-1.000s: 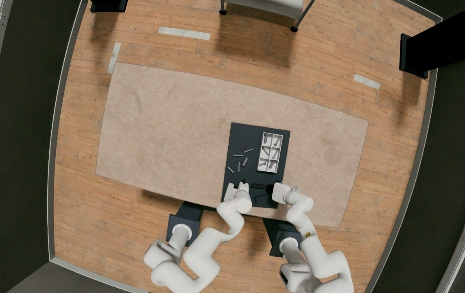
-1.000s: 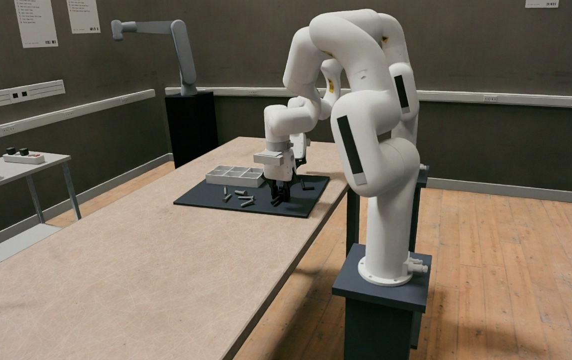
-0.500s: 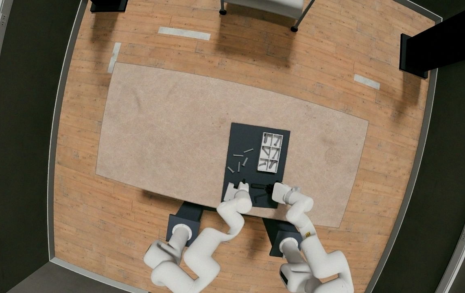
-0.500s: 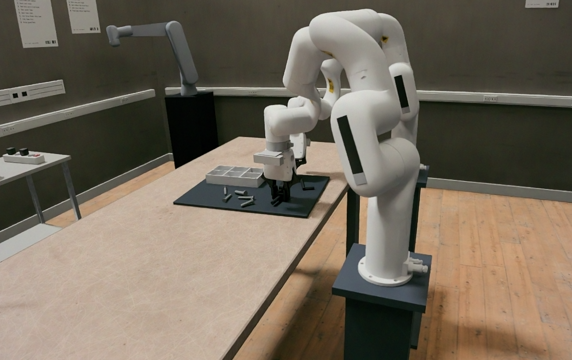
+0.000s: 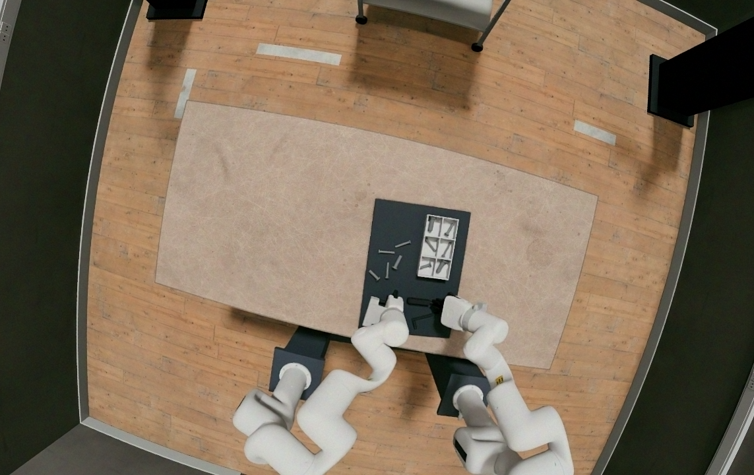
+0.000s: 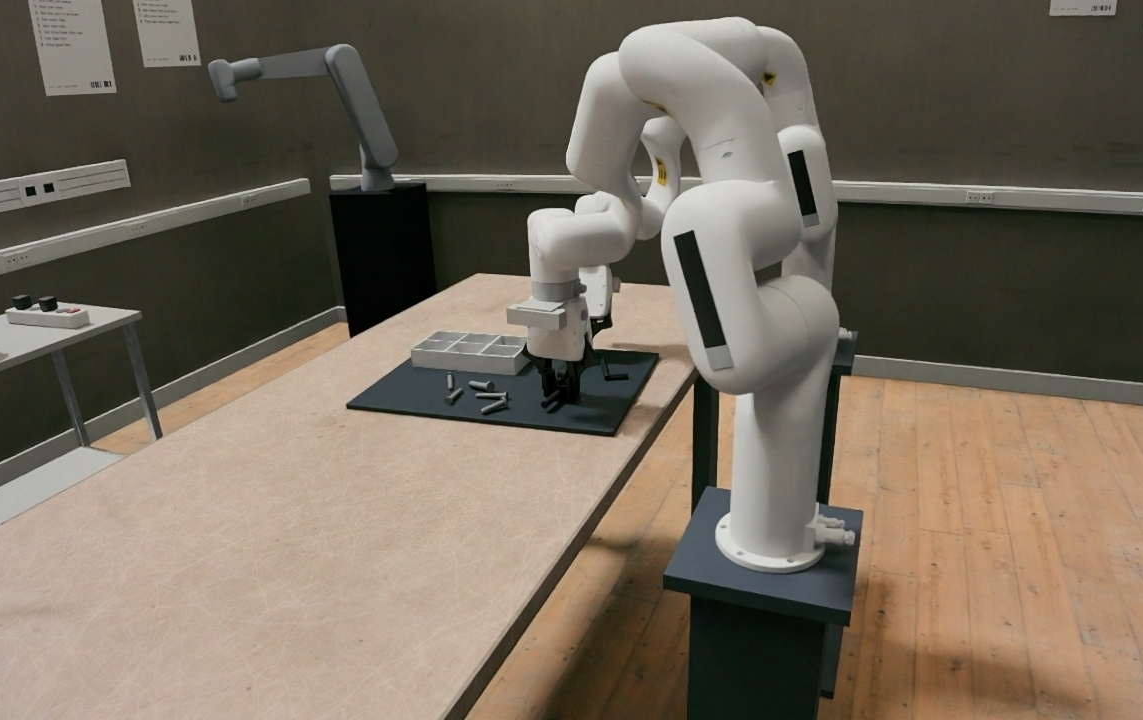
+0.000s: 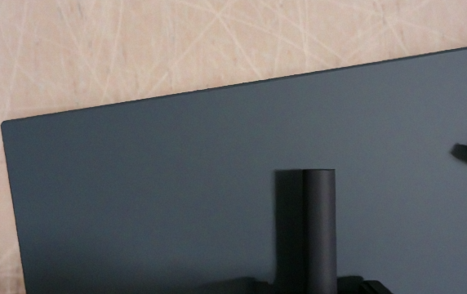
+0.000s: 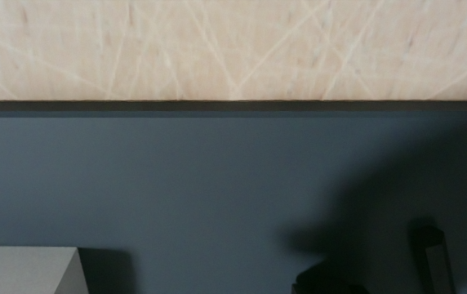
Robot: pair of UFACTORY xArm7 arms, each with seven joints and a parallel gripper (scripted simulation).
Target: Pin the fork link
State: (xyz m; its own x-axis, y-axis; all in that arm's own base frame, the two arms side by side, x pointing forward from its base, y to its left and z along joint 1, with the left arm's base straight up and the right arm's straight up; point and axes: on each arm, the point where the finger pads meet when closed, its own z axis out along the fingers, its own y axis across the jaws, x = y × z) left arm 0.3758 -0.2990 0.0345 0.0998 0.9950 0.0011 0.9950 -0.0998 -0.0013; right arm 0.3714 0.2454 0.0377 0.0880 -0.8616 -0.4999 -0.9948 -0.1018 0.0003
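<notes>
Now: right hand 60 mm to the right of the black eye plate and 20 mm above it. Round my right hand: black l-shaped piece 70 mm behind, 40 mm to the left, 20 mm below; then white parts box 200 mm ahead, 40 mm to the left, 20 mm below; then dark mat 100 mm ahead, 100 mm to the left, 30 mm below.
</notes>
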